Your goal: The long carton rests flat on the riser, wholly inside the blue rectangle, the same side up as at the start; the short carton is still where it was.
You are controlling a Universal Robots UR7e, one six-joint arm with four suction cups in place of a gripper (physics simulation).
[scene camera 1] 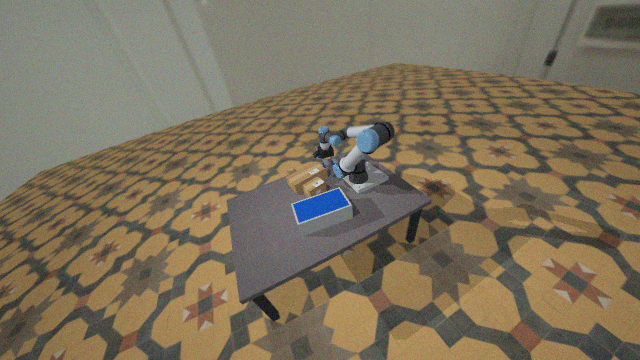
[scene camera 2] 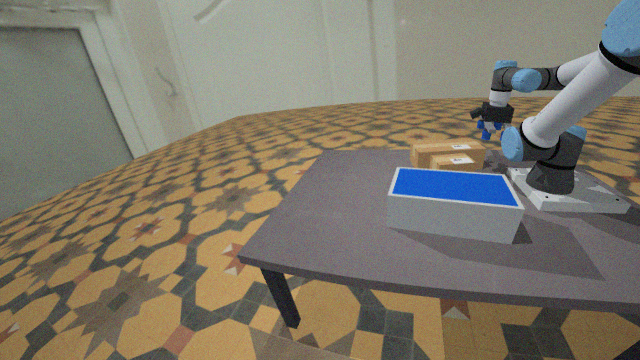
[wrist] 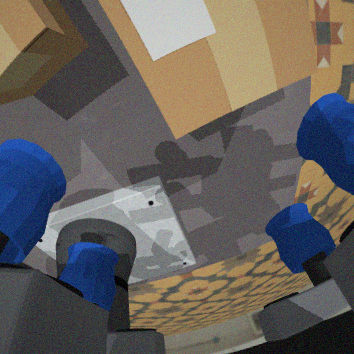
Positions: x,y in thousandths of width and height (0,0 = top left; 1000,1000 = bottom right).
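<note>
My suction head (wrist: 112,513) carries nothing. The cup is 23 cm from the middle of a long carton (scene camera 2: 657,421), and I see the long carton in the wrist view as well (wrist: 558,191). A short carton (scene camera 2: 710,451) rests on the table, and the wrist view shows the short carton (wrist: 123,123) too. A riser (scene camera 2: 755,574) also rests on the table; scene camera 1 shows the riser (scene camera 1: 493,593), while the riser is out of frame in the wrist view.
</note>
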